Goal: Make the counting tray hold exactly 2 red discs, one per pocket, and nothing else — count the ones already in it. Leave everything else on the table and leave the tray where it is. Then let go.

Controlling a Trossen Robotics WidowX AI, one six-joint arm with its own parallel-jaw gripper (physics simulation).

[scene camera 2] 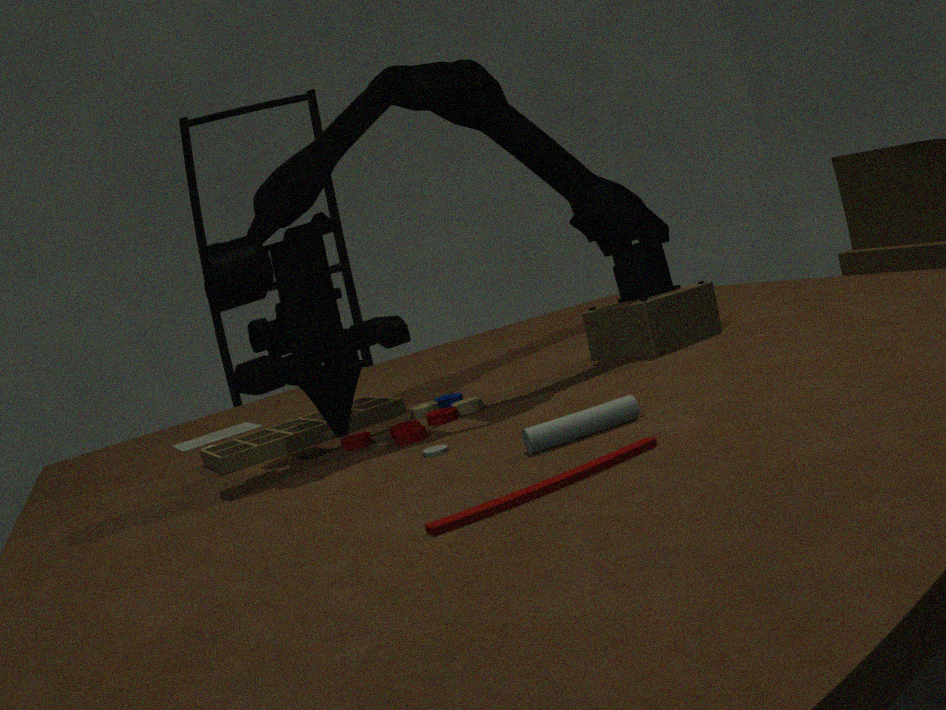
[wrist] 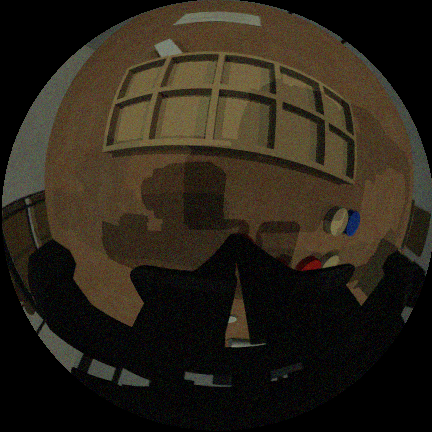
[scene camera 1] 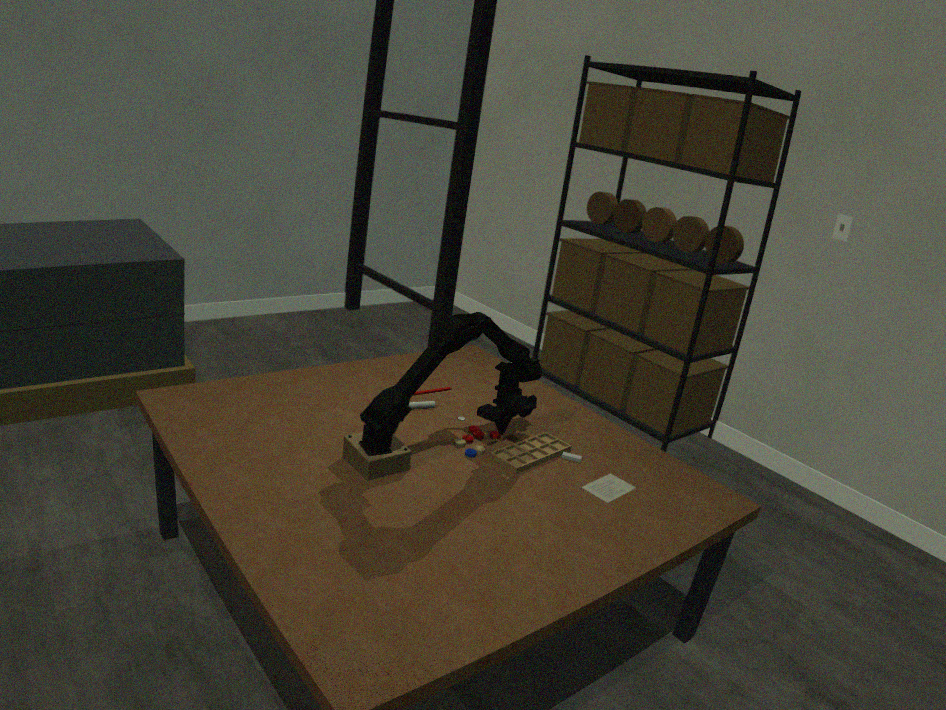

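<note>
The tan counting tray [wrist: 173,142] [scene camera 1: 531,451] [scene camera 2: 234,458] has several pockets, and all the pockets I can see are empty. My gripper [wrist: 234,238] [scene camera 1: 499,426] [scene camera 2: 338,424] is shut with nothing between the fingers, its tips down at the table just in front of the tray. Three red discs [scene camera 2: 356,441] [scene camera 2: 408,431] [scene camera 2: 442,416] lie on the table beside it, the nearest one right next to the fingertips. In the wrist view only one red disc [wrist: 312,264] shows, to the right of the fingers. The others are hidden behind the fingers.
A tan disc [wrist: 337,220] and a blue disc [wrist: 353,222] [scene camera 2: 448,399] lie right of the tray. A white cylinder [scene camera 2: 579,424], a red rod [scene camera 2: 541,486], a small white disc [scene camera 2: 435,448] and a white card [scene camera 1: 608,488] lie about. A shelf rack [scene camera 1: 738,162] stands behind the table.
</note>
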